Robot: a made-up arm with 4 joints. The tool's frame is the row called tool.
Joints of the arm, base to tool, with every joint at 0 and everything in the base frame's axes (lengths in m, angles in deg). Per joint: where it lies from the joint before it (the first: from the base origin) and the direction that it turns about. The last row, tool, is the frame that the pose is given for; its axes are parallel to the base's.
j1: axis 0 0 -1 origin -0.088 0.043 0.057
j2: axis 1 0 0 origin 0.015 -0.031 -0.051
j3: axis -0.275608 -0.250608 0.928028 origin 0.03 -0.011 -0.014
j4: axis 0 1 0 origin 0.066 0.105 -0.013
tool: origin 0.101 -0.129 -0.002
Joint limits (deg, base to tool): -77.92..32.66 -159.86..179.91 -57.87..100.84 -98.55..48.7
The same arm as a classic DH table. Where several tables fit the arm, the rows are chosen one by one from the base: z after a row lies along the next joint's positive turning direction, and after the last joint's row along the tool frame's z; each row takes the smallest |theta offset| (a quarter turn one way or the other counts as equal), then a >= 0, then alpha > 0; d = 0 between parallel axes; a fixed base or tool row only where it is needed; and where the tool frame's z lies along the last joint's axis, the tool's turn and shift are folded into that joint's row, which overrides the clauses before.
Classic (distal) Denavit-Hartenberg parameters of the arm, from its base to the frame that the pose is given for. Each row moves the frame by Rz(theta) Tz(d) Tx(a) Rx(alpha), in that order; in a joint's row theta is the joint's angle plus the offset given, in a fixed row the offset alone. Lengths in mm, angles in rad.
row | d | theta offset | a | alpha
base (fixed) | 0 | -0.4545 | -97.9 | 3.1416
j1 | -6 | 1.1163 | 31 | 1.5708
j2 | 41.9 | 0.2638 | 14.3 | 1.85
j3 | -43.4 | -1.4965 | -59.6 | 1.8241
j4 | -32.1 | 0.2887 | -101 | -1.5708
tool (fixed) | -2 | 3.1416 | 0 | 0
Joint limits (rad, base to tool): -1.36..0.57 -2.7901..3.14 -1.01..1.76 -1.72..0.85

